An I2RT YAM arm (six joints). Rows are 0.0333 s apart.
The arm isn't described. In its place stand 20 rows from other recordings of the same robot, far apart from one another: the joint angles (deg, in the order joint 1, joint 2, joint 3, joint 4, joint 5, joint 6), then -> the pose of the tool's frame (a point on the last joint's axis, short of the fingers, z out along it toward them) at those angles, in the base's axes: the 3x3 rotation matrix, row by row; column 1 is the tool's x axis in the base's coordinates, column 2 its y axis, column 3 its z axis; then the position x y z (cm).
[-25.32, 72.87, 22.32, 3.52, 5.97, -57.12] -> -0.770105, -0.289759, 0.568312; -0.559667, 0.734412, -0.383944; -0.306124, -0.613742, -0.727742; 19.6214, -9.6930, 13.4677
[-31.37, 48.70, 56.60, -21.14, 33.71, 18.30] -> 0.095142, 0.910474, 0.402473; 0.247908, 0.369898, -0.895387; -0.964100, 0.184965, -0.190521; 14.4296, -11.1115, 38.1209
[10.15, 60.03, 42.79, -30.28, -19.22, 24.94] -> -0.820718, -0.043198, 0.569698; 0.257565, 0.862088, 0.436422; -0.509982, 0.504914, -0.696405; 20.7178, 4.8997, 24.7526
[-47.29, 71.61, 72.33, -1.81, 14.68, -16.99] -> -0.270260, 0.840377, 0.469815; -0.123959, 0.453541, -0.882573; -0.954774, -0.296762, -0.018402; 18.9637, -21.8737, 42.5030
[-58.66, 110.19, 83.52, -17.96, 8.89, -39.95] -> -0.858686, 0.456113, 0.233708; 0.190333, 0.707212, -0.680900; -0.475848, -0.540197, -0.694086; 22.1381, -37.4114, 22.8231
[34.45, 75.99, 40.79, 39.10, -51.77, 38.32] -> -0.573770, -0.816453, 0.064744; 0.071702, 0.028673, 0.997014; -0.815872, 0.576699, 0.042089; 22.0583, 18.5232, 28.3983
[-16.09, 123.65, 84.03, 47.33, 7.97, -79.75] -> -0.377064, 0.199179, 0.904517; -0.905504, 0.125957, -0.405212; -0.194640, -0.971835, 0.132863; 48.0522, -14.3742, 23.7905
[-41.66, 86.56, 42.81, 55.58, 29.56, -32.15] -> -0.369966, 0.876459, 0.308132; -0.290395, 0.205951, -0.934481; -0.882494, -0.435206, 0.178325; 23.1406, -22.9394, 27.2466
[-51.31, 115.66, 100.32, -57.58, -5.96, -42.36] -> -0.951765, 0.156944, 0.263652; 0.116373, 0.979722, -0.163103; -0.283904, -0.124554, -0.950729; 26.4553, -32.4421, 23.9932
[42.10, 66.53, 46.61, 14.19, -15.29, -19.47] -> 0.210600, -0.817959, 0.535342; -0.243031, 0.486623, 0.839127; -0.946881, -0.306825, -0.096307; 19.6590, 19.0286, 31.7781
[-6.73, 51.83, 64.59, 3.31, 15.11, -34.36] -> 0.022682, 0.453905, 0.890761; -0.551335, 0.748935, -0.367595; -0.833975, -0.482770, 0.267241; 18.4305, -3.1093, 46.3681
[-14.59, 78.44, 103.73, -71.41, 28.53, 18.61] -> -0.488208, 0.735979, 0.469029; 0.416793, 0.668803, -0.615619; -0.766771, -0.105062, -0.633265; 22.4062, -7.5892, 45.5177
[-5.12, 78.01, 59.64, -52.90, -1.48, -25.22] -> -0.887843, -0.328685, 0.322026; -0.348109, 0.937449, -0.002922; -0.300923, -0.114694, -0.946726; 25.0847, -2.1552, 24.7688
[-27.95, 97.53, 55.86, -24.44, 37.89, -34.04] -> -0.999320, 0.036458, -0.005523; 0.030130, 0.720969, -0.692312; -0.021259, -0.692008, -0.721577; 27.1406, -16.8756, 16.3811
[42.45, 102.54, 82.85, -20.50, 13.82, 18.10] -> -0.614390, -0.347062, 0.708571; -0.153141, 0.933436, 0.324415; -0.773998, 0.090806, -0.626643; 30.9111, 27.1228, 27.5085
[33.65, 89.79, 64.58, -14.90, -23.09, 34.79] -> -0.873735, -0.317665, 0.368341; 0.048903, 0.696069, 0.716307; -0.483937, 0.643876, -0.592646; 28.1864, 20.4397, 25.8657
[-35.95, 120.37, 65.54, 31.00, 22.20, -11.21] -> -0.480895, 0.744064, 0.463799; 0.126405, 0.582291, -0.803093; -0.867619, -0.327577, -0.374074; 34.9497, -27.0074, 13.2346
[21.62, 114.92, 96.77, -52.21, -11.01, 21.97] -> -0.969613, -0.063177, 0.236345; 0.010737, 0.954160, 0.299104; -0.244408, 0.292553, -0.924488; 38.7347, 16.0832, 23.1012
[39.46, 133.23, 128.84, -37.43, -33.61, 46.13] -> -0.967957, -0.216403, 0.127395; -0.019143, 0.569425, 0.821820; -0.250387, 0.793048, -0.555321; 39.4308, 35.0104, 27.7813
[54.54, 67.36, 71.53, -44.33, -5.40, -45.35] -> 0.343634, -0.865377, 0.364745; -0.738378, -0.008984, 0.674327; -0.580270, -0.501042, -0.642062; 13.7666, 19.9061, 36.4233
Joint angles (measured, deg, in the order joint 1, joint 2, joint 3, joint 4, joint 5, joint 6), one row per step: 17.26 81.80 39.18 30.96 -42.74 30.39; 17.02 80.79 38.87 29.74 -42.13 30.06; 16.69 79.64 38.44 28.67 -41.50 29.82; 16.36 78.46 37.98 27.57 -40.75 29.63; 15.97 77.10 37.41 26.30 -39.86 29.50; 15.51 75.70 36.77 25.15 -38.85 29.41; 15.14 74.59 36.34 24.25 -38.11 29.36; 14.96 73.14 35.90 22.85 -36.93 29.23; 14.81 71.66 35.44 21.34 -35.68 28.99; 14.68 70.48 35.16 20.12 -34.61 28.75; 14.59 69.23 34.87 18.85 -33.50 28.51; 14.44 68.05 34.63 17.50 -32.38 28.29; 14.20 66.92 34.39 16.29 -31.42 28.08; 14.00 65.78 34.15 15.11 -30.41 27.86; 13.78 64.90 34.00 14.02 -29.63 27.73; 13.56 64.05 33.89 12.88 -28.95 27.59
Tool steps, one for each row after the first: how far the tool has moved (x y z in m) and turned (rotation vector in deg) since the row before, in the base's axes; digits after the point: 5 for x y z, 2 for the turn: -0.00238 -0.00234 0.00106 -0.44 0.18 -0.79; -0.00275 -0.00292 0.00125 -0.35 0.09 -0.91; -0.00288 -0.00298 0.00107 -0.36 0.16 -1.03; -0.00344 -0.00348 0.00088 -0.40 0.30 -1.23; -0.00350 -0.00386 0.00074 -0.38 0.24 -1.43; -0.00267 -0.00298 0.00096 -0.26 0.13 -1.08; -0.00376 -0.00251 0.00142 -0.46 0.20 -1.30; -0.00398 -0.00244 0.00111 -0.58 0.21 -1.31; -0.00299 -0.00198 0.00125 -0.50 0.06 -1.11; -0.00326 -0.00187 0.00132 -0.51 0.05 -1.11; -0.00300 -0.00208 0.00109 -0.54 0.16 -1.18; -0.00281 -0.00235 0.00106 -0.48 0.09 -1.11; -0.00289 -0.00219 0.00107 -0.49 0.05 -1.12; -0.00220 -0.00197 0.00067 -0.39 0.21 -0.93; -0.00216 -0.00189 0.00067 -0.39 0.25 -0.83
